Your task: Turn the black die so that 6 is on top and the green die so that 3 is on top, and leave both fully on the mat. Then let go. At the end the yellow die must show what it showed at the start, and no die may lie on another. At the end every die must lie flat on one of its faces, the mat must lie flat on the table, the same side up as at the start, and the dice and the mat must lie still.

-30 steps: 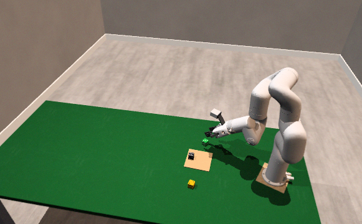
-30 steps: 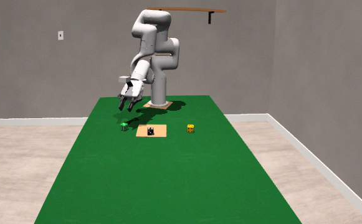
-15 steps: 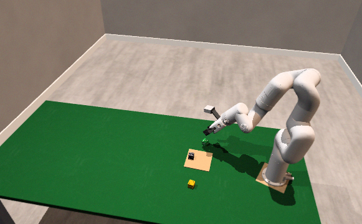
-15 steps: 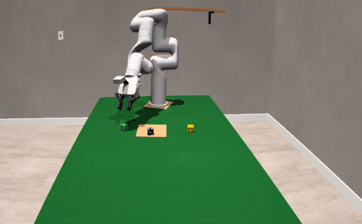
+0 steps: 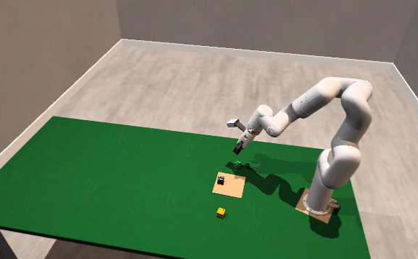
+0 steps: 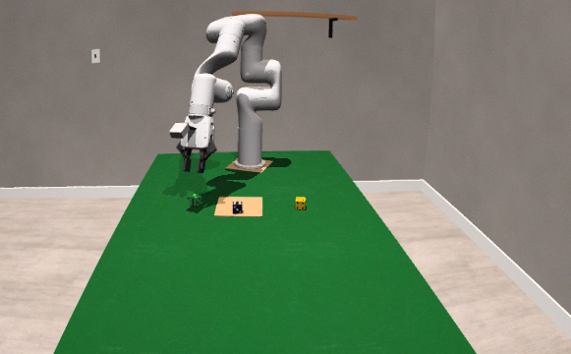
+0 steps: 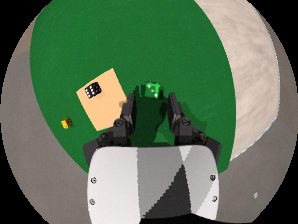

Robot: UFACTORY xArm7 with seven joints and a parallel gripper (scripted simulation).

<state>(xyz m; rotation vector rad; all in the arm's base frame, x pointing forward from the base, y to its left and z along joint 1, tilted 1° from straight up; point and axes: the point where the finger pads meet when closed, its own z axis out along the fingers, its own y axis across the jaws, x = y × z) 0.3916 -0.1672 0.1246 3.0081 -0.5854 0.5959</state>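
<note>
Now: hand 11 cm above the green die. Also, from my hand: tan mat (14 cm to the left, 13 cm below, 2 cm ahead); then yellow die (32 cm to the left, 11 cm below, 3 cm ahead); then black die (13 cm to the left, 11 cm below, 6 cm ahead).
</note>
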